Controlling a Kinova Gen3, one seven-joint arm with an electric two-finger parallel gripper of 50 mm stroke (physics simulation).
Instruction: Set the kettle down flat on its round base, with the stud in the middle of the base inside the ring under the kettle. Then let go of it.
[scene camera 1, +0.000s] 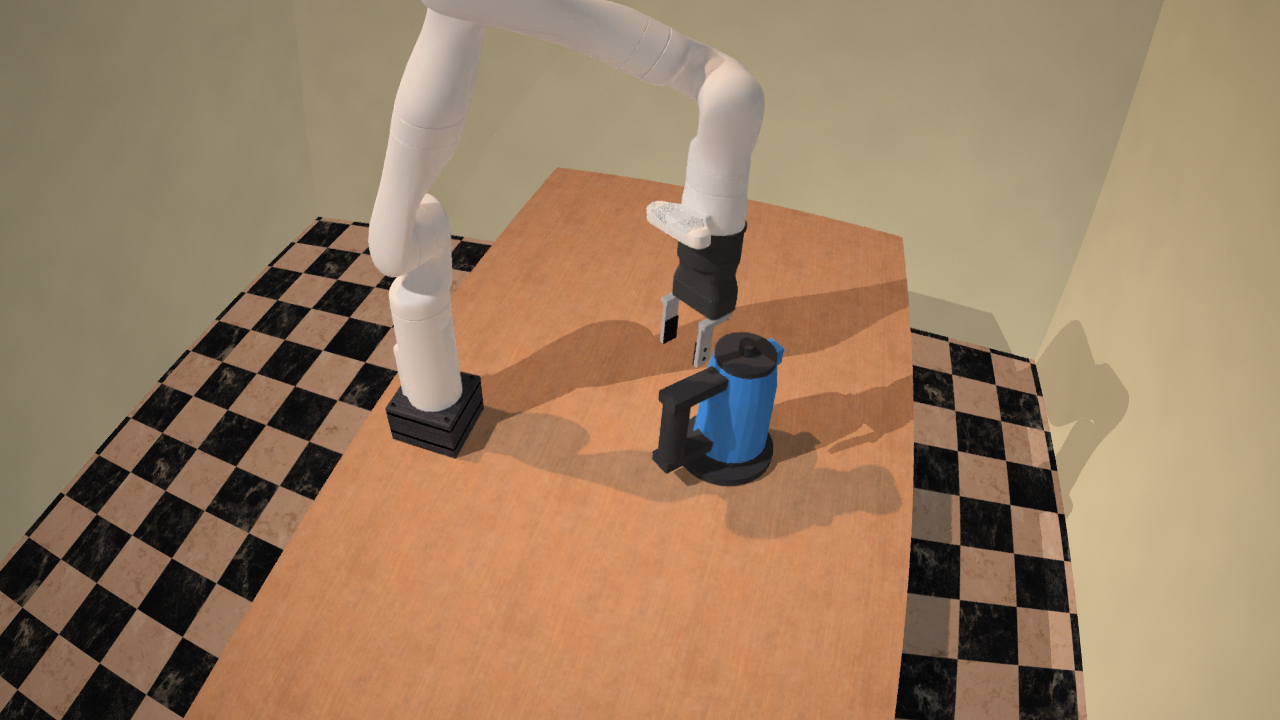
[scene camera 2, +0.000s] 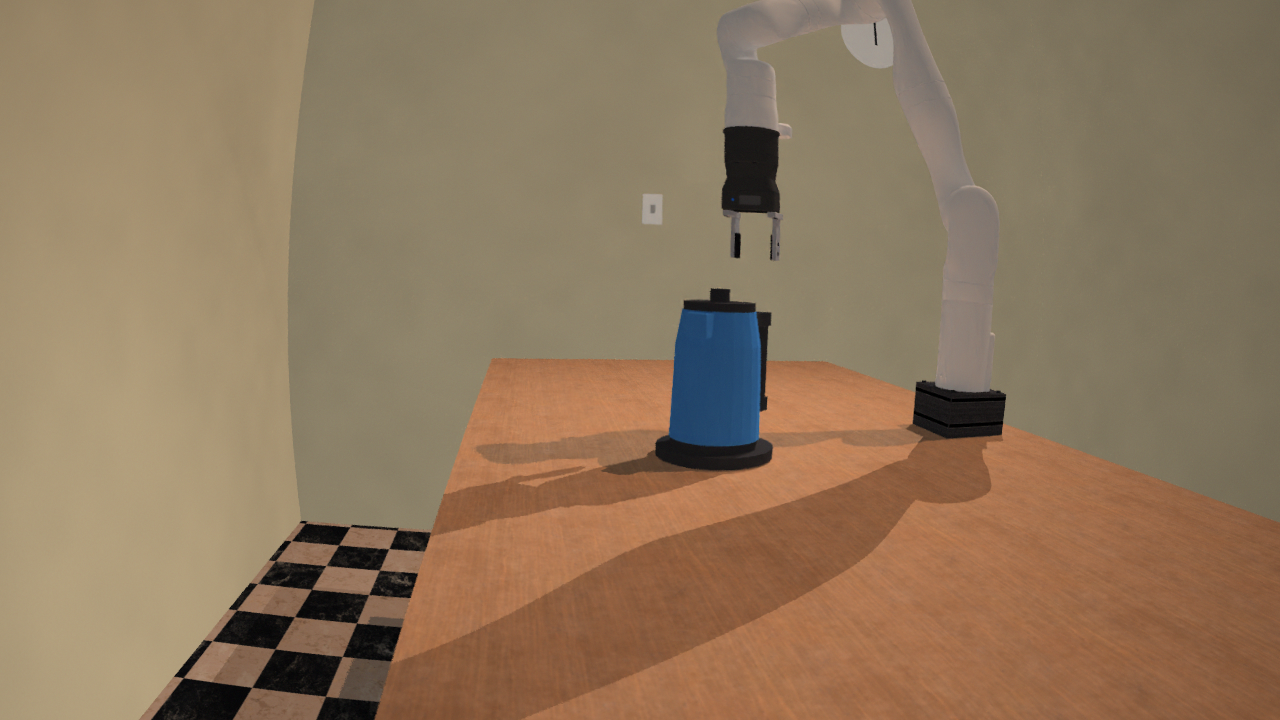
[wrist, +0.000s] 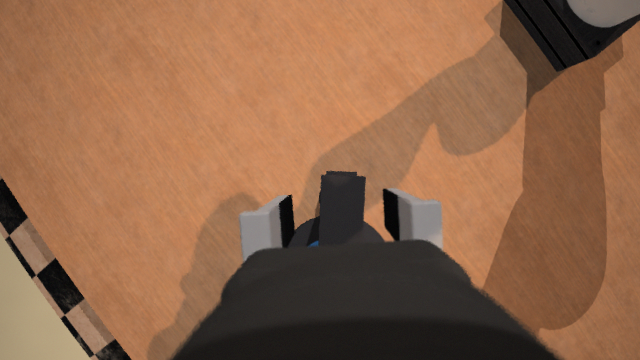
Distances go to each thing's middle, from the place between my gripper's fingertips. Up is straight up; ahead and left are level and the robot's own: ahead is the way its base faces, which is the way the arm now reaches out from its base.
I see the blue kettle (scene camera 2: 719, 378) 5 cm ahead of my hand, 8 cm to the left of it and 14 cm below it. Round my hand: round black base (scene camera 2: 762, 454): 6 cm ahead, 10 cm to the left, 24 cm below.
